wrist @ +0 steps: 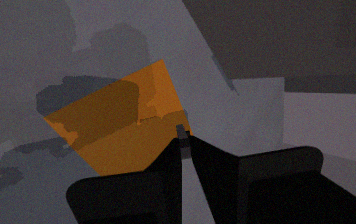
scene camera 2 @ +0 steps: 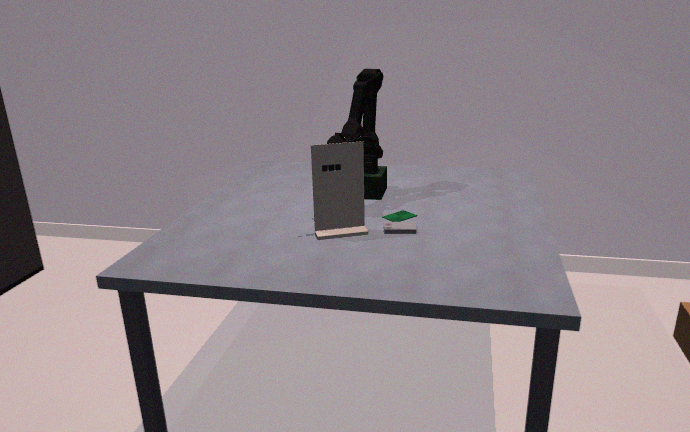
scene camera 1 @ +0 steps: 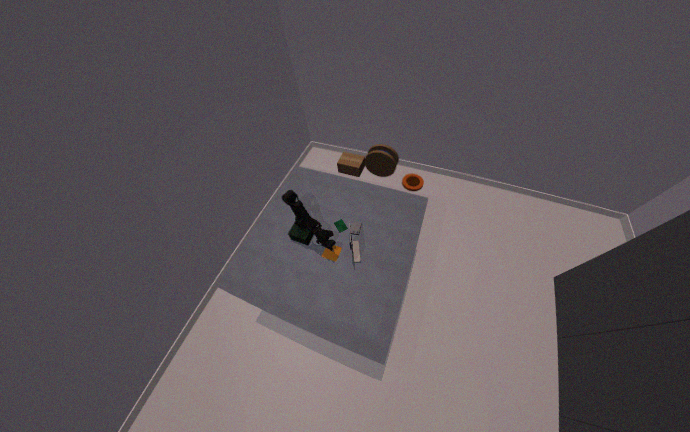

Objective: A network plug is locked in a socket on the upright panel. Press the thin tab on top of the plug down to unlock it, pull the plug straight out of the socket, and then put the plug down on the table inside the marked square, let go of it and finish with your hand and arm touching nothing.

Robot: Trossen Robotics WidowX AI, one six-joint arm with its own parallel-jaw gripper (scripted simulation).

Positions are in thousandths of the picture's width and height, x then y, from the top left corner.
Observation:
In view: the gripper (wrist: 515, 632), a grey upright panel (scene camera 2: 489, 392) and an orange marked square (wrist: 347, 569).
The grey upright panel shows as well in the wrist view (wrist: 695, 208).

